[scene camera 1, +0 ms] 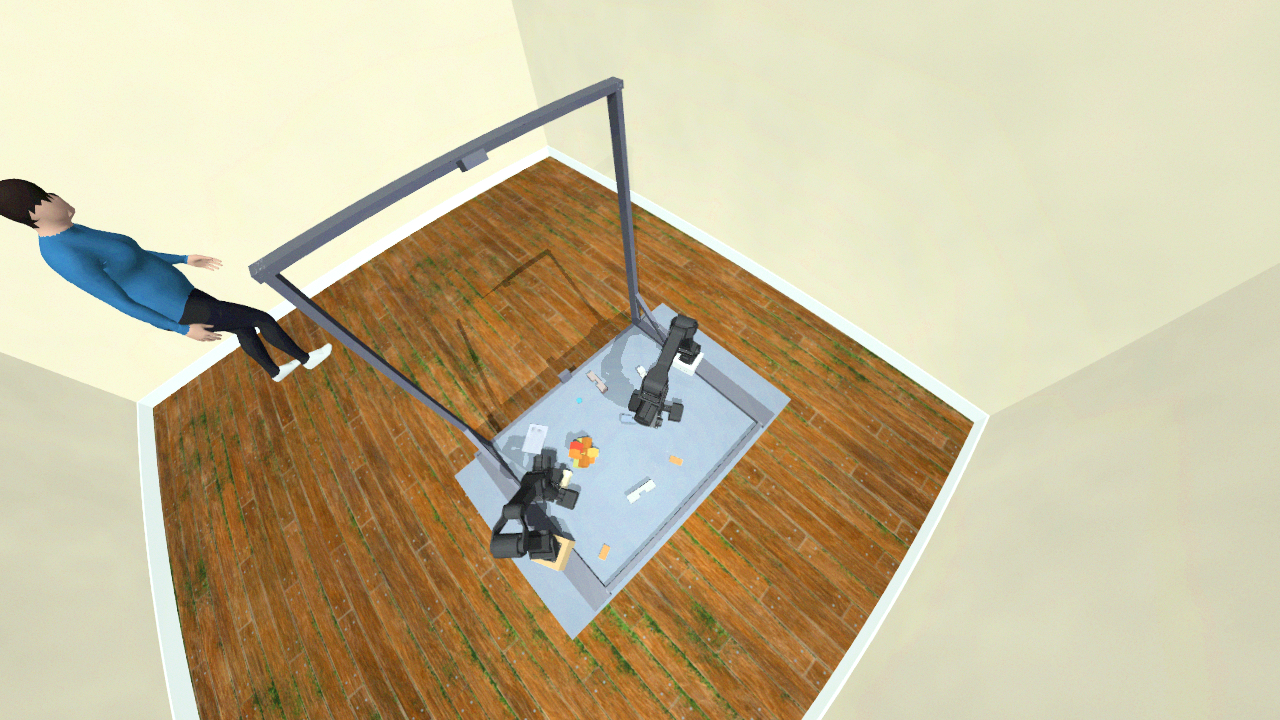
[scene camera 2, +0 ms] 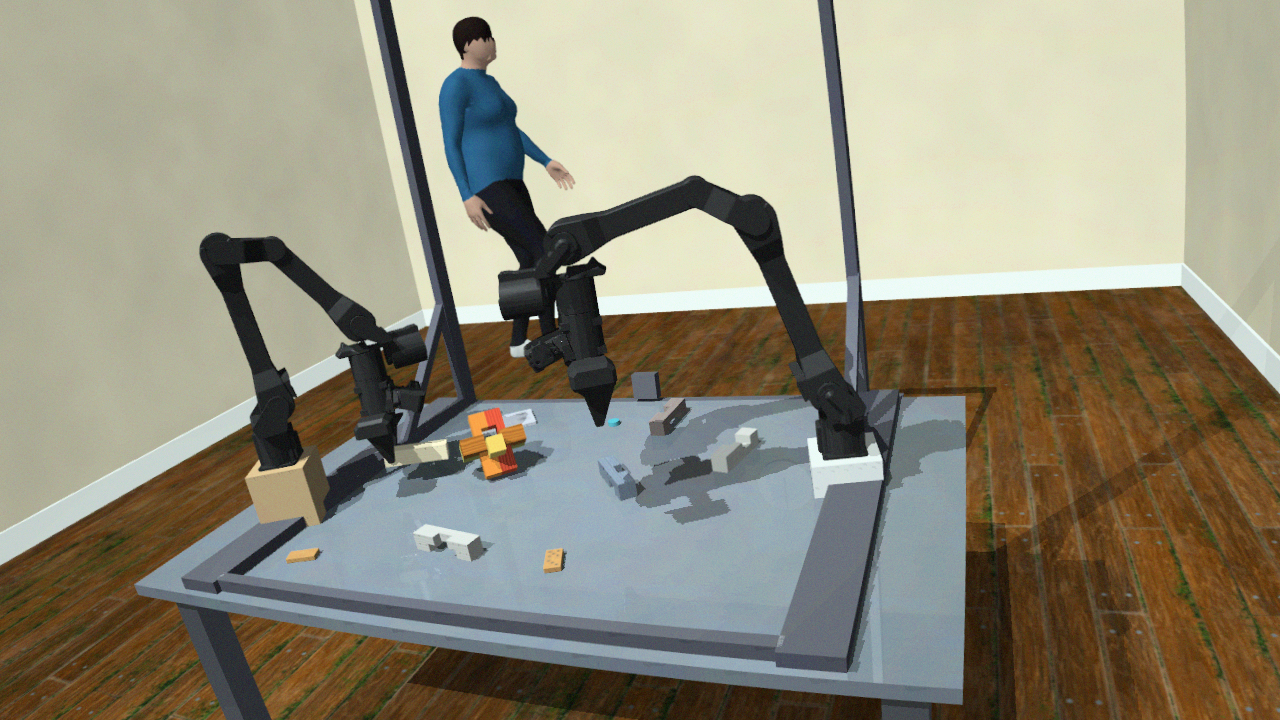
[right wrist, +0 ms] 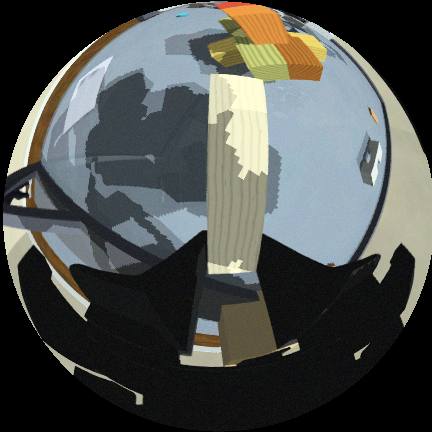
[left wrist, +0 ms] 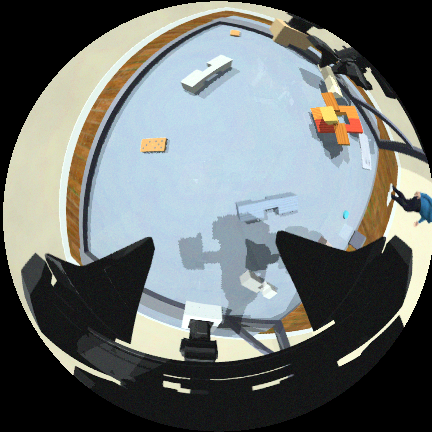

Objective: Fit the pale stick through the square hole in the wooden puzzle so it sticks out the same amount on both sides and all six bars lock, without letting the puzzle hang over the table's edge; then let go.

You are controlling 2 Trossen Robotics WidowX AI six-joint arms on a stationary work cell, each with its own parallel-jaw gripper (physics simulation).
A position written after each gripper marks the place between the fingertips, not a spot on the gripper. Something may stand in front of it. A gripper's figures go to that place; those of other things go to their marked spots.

The left gripper (scene camera 2: 596,415) is 1.19 m from the lens. The right gripper (scene camera 2: 393,460): 1.51 m from the lens. A pale stick (scene camera 2: 435,450): 1.49 m from the lens.
